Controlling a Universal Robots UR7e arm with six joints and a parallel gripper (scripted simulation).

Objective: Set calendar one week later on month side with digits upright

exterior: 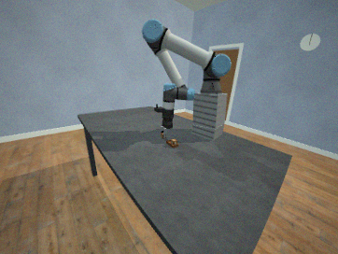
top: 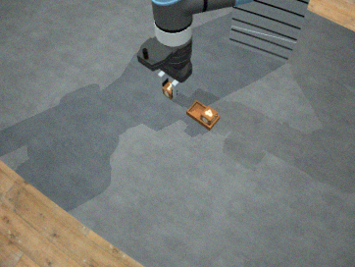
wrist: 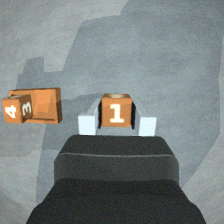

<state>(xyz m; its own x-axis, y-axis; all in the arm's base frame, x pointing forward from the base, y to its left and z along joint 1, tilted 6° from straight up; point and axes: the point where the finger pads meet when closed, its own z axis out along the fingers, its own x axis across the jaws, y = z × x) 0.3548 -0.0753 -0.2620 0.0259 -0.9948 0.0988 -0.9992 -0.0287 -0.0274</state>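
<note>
Now: hand 10 mm above the cube. From my hand the other things lie so: tray: 110 mm to the left, 20 mm below.
</note>
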